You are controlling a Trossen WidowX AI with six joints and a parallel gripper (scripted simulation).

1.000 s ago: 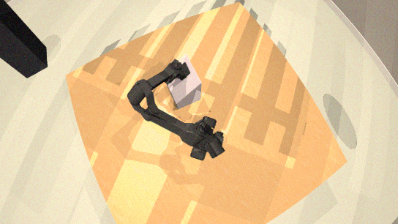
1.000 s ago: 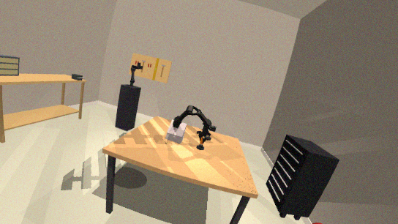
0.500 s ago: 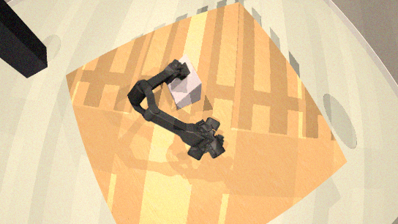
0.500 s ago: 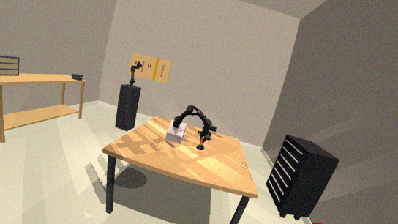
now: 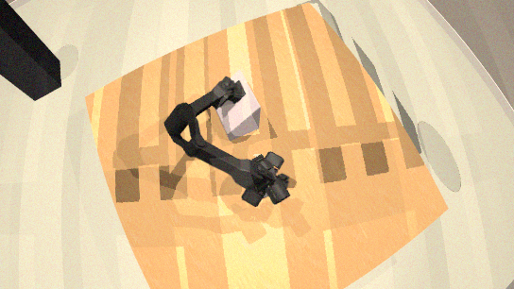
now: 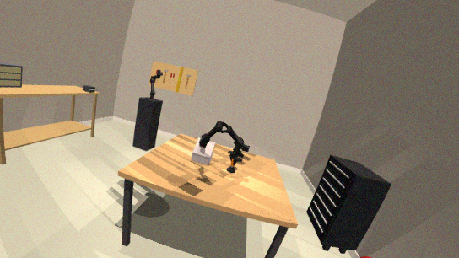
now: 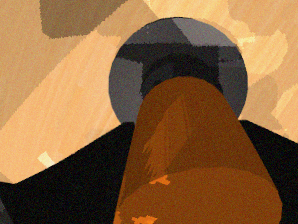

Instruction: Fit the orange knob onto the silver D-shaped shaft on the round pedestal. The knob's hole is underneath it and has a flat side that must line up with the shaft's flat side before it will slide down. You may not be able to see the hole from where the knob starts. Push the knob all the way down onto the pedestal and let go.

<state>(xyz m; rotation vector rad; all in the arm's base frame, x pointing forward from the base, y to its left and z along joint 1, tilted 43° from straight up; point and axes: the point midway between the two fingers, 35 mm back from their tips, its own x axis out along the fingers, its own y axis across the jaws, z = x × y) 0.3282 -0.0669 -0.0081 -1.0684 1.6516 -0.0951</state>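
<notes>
Right now the dark round pedestal is 4 cm below my gripper tip. From my gripper tip the other things lie so: orange knob: 3 cm above.
</notes>
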